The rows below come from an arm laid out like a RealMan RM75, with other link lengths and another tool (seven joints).
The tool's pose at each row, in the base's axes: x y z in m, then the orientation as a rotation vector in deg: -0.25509, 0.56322, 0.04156, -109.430, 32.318, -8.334; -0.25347, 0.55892, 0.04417, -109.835, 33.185, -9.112; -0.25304, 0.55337, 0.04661, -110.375, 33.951, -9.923; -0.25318, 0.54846, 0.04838, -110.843, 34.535, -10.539; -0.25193, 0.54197, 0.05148, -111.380, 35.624, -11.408; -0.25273, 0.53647, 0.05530, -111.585, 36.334, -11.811
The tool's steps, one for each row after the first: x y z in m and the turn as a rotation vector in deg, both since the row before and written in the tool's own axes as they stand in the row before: 0.00294, -0.00157, -0.00410, -0.435, 1.006, 0.123; 0.00257, -0.00063, -0.00547, -0.543, 0.989, 0.007; 0.00197, 0.00001, -0.00484, -0.471, 0.756, -0.008; 0.00381, -0.00109, -0.00613, -0.613, 1.182, 0.194; 0.00159, -0.00131, -0.00642, -0.293, 0.642, 0.236
